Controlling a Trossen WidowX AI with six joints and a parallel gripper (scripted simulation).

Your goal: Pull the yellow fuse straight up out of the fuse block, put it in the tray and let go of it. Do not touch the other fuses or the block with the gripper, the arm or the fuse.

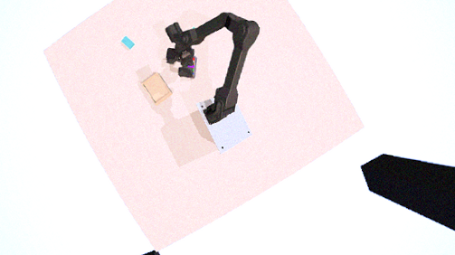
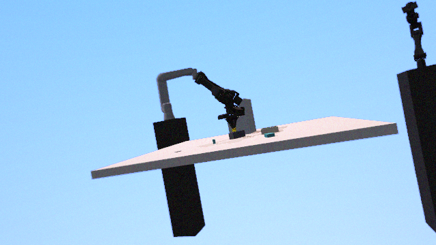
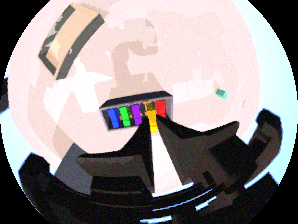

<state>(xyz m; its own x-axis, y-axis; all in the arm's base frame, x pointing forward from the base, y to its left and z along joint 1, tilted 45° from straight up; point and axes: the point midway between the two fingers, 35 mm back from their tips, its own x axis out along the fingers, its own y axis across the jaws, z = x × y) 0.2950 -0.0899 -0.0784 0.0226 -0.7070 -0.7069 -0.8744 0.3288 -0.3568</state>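
My gripper tip is 210 mm to the right of the tray, 60 mm above it and 40 mm past it.
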